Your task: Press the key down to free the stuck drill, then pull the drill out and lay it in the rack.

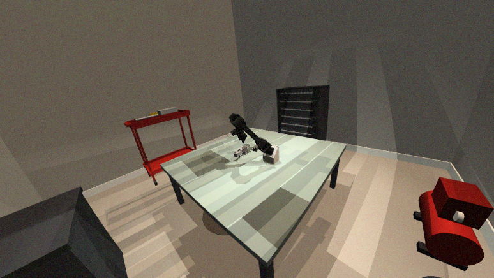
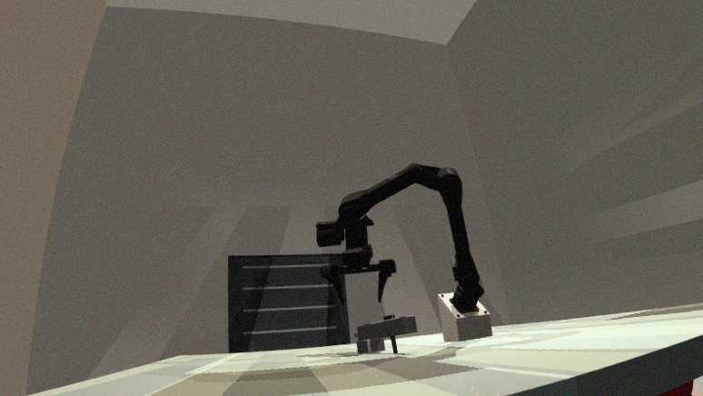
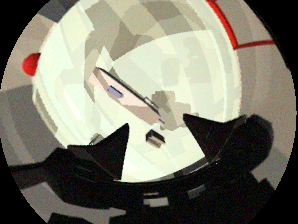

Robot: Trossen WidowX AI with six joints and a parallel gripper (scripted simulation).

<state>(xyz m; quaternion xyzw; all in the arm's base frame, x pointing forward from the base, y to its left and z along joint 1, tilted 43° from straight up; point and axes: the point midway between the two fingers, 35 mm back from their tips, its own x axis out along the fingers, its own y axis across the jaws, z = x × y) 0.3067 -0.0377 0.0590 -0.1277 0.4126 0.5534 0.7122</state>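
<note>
The drill lies 70 mm below my gripper tip, 20 mm behind it and 10 mm to the right of it. The rest, counted from my gripper tip: blue key (80 mm to the left, 70 mm below, 40 mm behind); rack (130 mm to the right, 100 mm below, 60 mm behind); grey fixture block (80 mm below, 50 mm to the left, 30 mm behind).
</note>
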